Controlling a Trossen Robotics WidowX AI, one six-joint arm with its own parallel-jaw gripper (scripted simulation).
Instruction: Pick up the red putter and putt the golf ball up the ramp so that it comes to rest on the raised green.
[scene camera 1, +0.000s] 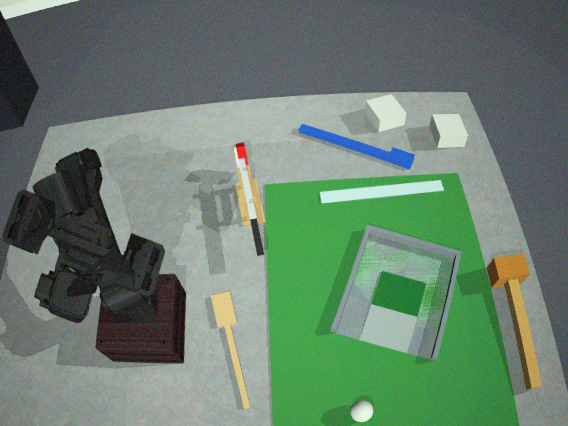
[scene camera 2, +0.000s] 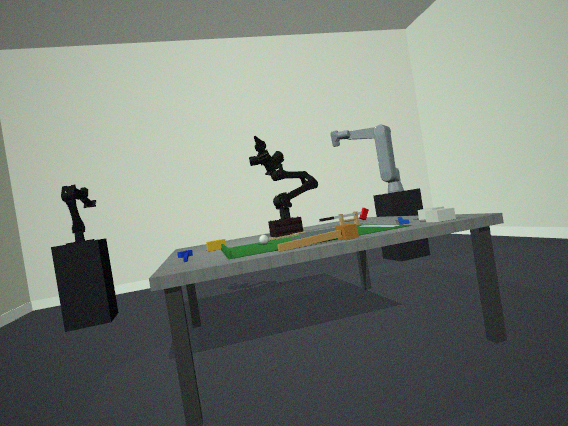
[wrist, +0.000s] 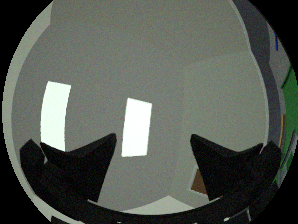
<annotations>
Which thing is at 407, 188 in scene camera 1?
A pale bar.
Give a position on a tan paddle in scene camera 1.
225, 314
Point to an orange mallet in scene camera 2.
347, 231
</annotations>
